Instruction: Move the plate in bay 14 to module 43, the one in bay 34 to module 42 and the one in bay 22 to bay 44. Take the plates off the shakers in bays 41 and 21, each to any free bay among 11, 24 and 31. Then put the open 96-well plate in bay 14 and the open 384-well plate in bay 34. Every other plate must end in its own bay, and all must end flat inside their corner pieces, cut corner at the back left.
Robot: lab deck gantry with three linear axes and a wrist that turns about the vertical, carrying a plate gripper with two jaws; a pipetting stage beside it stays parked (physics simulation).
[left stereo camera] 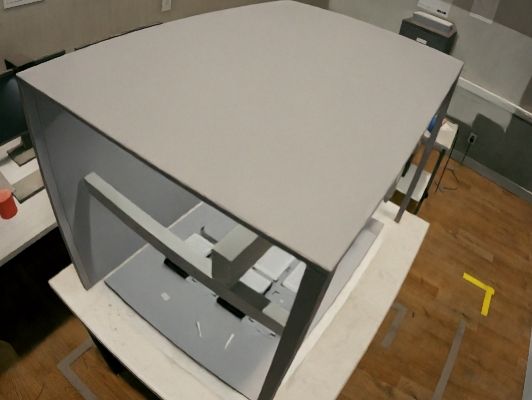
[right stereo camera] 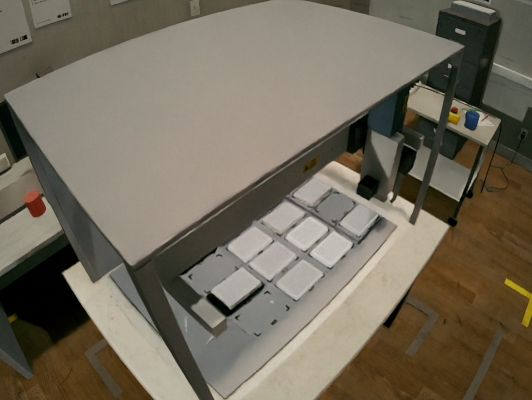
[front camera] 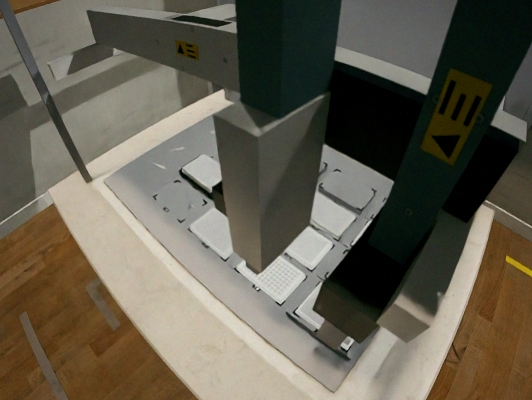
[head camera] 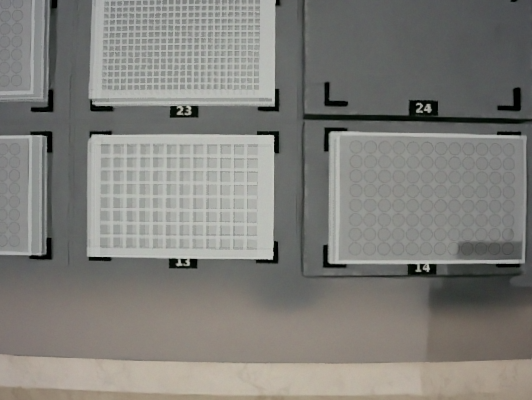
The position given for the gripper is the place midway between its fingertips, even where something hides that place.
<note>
In view: the gripper [front camera: 347,314], a bay 11 [right stereo camera: 257,317] and a bay 24 [head camera: 468,63].
The bay 11 also shows in the front camera view [front camera: 177,197]. The bay 24 is seen too in the right stereo camera view [right stereo camera: 332,208].
</note>
